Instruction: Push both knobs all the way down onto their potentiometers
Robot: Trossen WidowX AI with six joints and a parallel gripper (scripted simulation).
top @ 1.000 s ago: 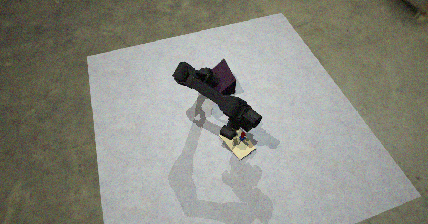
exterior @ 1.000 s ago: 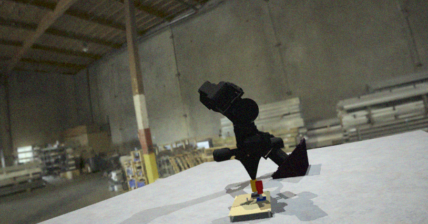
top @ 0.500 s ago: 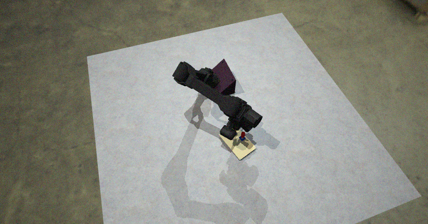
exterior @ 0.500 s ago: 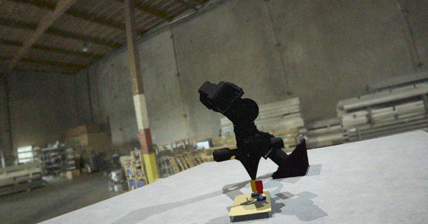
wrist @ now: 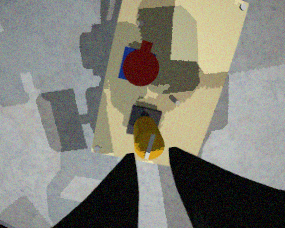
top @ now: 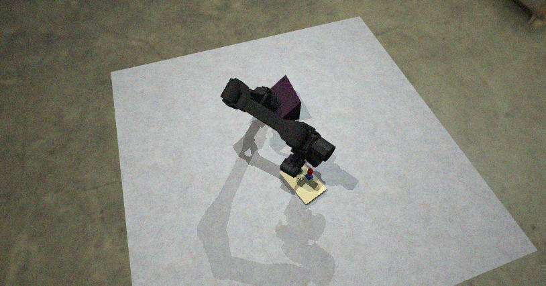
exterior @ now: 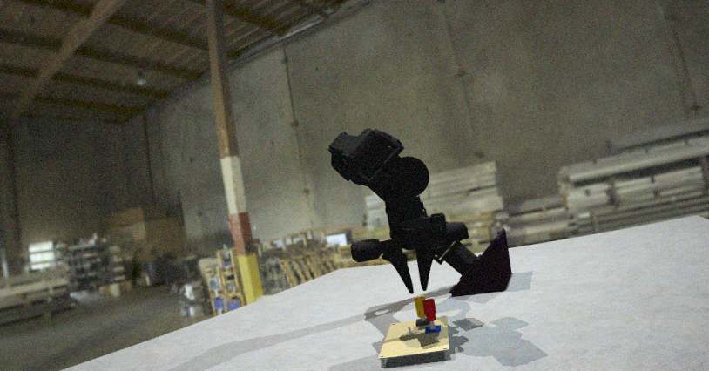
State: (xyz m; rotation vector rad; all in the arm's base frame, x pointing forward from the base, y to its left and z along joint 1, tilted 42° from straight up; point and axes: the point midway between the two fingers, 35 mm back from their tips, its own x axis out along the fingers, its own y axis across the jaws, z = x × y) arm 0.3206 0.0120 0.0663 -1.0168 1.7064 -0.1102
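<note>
The red knob is 40 mm ahead of my gripper tip, 30 mm to the left of it and 20 mm below it. Also, from my gripper tip: yellow knob 20 mm below.
</note>
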